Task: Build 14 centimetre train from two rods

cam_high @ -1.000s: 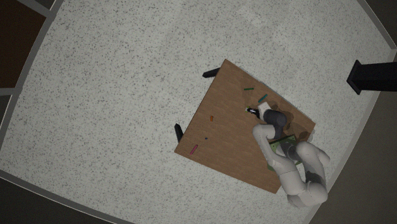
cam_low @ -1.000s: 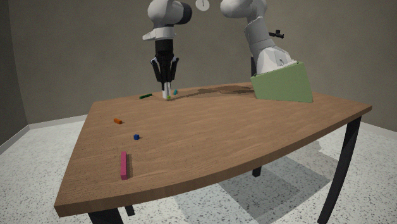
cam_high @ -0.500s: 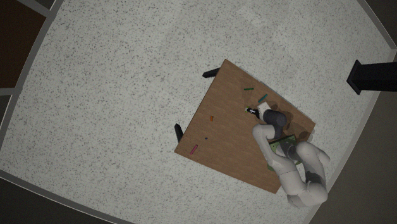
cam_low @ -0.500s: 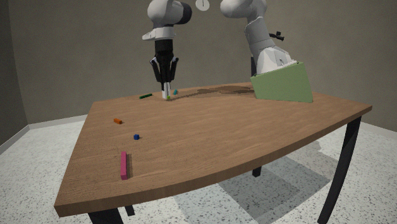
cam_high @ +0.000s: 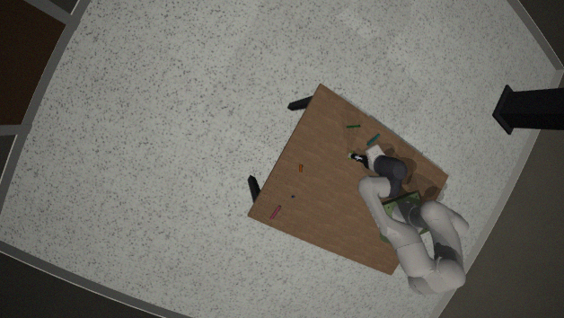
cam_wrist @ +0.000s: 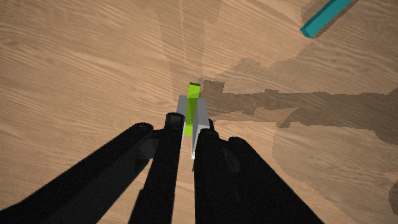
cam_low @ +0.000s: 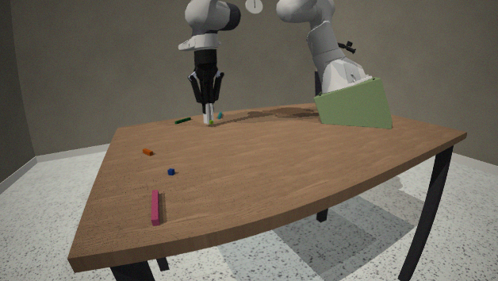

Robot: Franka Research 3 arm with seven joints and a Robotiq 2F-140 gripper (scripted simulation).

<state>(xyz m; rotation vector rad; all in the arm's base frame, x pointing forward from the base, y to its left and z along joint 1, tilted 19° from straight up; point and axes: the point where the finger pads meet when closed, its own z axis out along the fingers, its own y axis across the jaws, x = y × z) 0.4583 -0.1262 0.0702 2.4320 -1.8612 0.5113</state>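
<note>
My hand is 210 mm short of the pink rod, 480 mm to the right of it and 40 mm above it. Round my hand: lime rod: 30 mm below; green rod: 70 mm ahead, 150 mm to the right, 40 mm below; turquoise rod: 90 mm behind, 150 mm to the right, 40 mm below.
</note>
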